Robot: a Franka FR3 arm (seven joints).
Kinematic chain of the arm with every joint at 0, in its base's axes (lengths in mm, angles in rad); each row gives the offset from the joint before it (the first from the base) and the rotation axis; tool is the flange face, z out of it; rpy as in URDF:
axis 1: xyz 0 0 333 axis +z
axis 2: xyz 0 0 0 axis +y
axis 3: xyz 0 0 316 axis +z
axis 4: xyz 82.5 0 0 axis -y
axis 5: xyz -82.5 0 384 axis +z
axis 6: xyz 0 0 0 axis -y
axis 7: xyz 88 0 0 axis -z
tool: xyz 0 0 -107 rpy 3.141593 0 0
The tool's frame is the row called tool.
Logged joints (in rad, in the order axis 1, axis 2, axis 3, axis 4, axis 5, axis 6, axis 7), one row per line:
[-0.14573 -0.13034 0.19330 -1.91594 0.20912 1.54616 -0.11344]
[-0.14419 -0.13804 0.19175 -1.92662 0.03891 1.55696 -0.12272]
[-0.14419 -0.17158 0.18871 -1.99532 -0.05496 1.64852 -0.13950]
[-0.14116 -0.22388 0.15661 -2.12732 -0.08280 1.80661 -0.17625]
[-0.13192 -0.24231 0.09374 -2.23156 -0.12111 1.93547 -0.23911]
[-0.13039 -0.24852 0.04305 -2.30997 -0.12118 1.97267 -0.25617]
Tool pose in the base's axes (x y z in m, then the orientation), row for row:
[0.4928 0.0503 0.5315 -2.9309 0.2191 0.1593]
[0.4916 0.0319 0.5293 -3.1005 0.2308 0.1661]
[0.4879 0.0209 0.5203 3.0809 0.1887 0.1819]
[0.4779 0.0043 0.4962 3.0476 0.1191 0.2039]
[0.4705 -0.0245 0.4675 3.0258 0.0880 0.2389]
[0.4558 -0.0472 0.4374 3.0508 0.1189 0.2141]
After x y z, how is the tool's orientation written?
As angles about the fixed x, y, z axes (roll, pitch, yaw), in radians.
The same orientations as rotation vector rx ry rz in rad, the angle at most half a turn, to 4 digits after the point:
[-2.9231 -0.1991 0.3459]
[-3.0887 -0.2497 0.3632]
[3.0381 0.2859 -0.2792]
[3.0150 0.3170 -0.1653]
[2.9918 0.3668 -0.1109]
[3.0161 0.3324 -0.1648]

